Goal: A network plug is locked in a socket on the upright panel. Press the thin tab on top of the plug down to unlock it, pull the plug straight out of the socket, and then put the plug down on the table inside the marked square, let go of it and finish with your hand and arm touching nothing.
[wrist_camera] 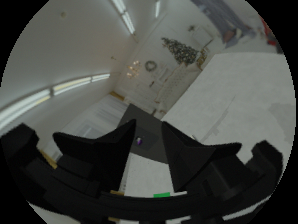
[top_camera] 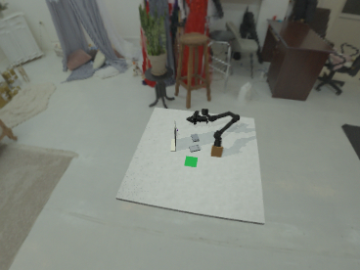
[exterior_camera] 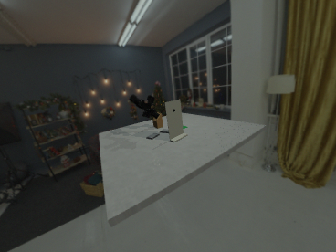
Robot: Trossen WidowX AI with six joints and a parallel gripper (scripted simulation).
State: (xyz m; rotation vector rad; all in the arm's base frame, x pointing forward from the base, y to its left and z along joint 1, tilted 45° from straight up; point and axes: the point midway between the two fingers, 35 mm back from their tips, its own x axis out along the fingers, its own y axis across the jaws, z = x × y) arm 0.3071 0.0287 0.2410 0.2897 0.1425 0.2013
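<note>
Now: gripper tip 70 mm short of the plug, 130 mm to the right of it and 40 mm above it. Also, from my gripper tip: green marked square: 130 mm behind, 300 mm to the left, 280 mm below; then panel: 90 mm ahead, 140 mm to the left, 140 mm below.
</note>
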